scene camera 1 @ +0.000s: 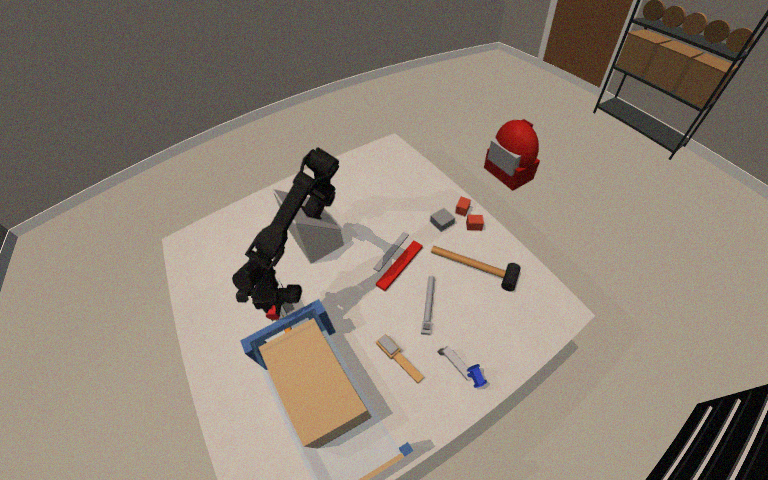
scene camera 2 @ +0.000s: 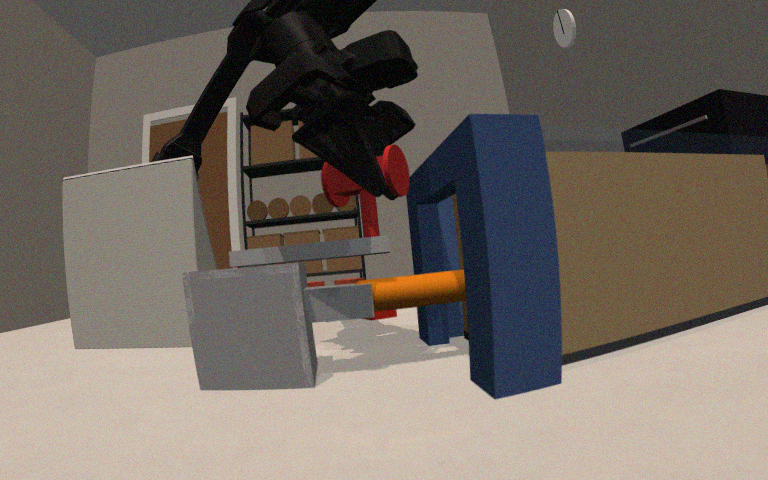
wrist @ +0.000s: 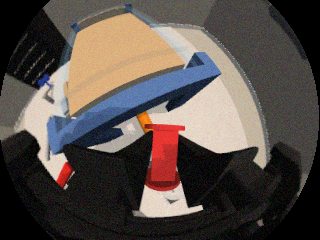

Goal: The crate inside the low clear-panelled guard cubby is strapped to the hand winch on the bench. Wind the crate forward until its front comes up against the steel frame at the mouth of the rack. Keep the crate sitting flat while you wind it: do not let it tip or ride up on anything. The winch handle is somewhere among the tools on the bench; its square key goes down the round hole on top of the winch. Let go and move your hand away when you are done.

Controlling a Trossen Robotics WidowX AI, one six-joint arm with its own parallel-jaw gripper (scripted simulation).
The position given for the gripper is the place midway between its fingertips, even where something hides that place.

In view: the gripper point(scene camera 2: 389, 195), a red knob point(scene camera 2: 337, 187), a red bar point(scene camera 1: 413, 249), a hammer point(scene camera 1: 510, 275) and a blue steel frame point(scene camera 2: 473, 162).
The red knob is seen too in the wrist view point(wrist: 162, 176). The gripper shows as well in scene camera 1 point(scene camera 1: 274, 316) and in the wrist view point(wrist: 162, 134). The blue steel frame shows as well in the wrist view point(wrist: 94, 127). The wrist view misses the hammer, which is hidden by the gripper.
